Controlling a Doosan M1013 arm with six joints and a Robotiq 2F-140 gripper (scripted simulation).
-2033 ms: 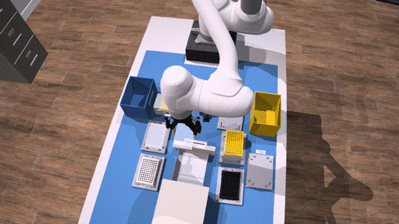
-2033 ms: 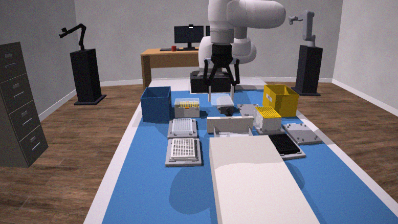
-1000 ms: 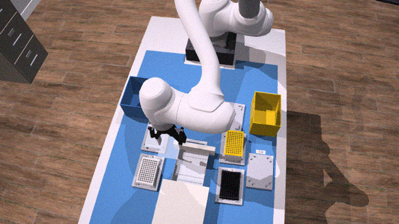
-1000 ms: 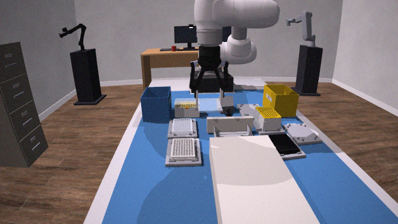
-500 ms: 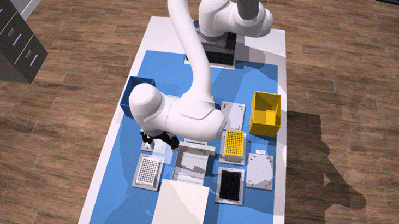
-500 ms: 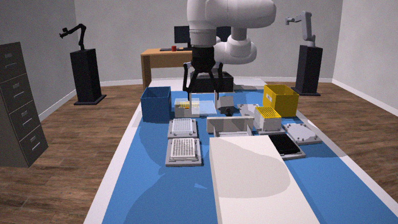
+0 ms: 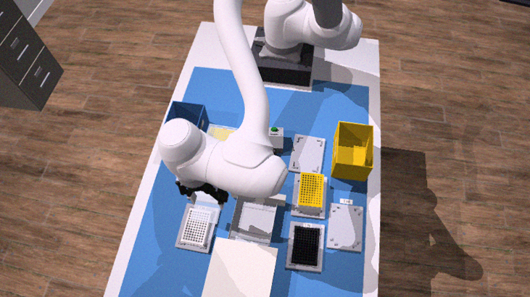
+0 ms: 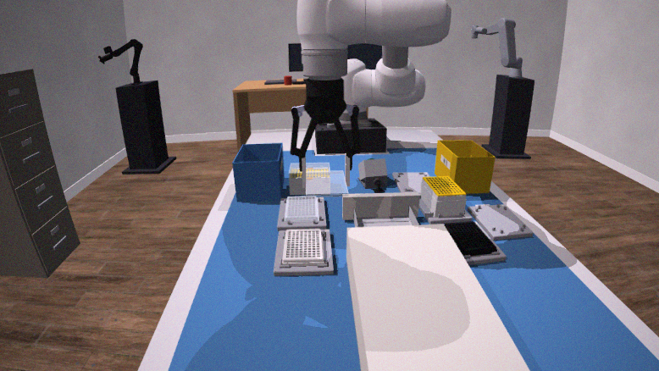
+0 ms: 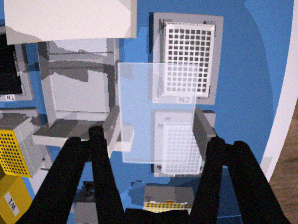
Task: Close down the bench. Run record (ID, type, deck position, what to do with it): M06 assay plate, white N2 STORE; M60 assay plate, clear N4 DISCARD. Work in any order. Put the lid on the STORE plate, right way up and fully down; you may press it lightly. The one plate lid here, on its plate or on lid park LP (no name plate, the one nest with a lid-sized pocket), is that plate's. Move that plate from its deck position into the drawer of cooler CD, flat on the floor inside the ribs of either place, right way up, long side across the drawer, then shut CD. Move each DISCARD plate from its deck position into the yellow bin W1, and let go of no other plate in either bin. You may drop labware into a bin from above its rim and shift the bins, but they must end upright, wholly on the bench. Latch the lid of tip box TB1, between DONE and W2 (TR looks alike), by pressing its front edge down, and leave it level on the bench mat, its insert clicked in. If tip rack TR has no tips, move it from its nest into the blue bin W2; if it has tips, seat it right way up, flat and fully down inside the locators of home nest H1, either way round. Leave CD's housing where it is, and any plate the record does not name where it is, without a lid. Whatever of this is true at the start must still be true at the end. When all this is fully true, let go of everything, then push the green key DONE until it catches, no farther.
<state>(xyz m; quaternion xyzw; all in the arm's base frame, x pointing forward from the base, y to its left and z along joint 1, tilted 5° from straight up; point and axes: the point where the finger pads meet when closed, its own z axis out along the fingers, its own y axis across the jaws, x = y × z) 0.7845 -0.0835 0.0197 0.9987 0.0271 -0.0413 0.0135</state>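
Right now my hand is 60 mm short of the white plate M06, 50 mm to the left of it and 150 mm above it. Also, from my hand: nest N2 (60 mm ahead, 50 mm to the right, 160 mm below); clear plate lid (20 mm below); cooler CD's drawer (20 mm ahead, 140 mm to the left, 140 mm below).
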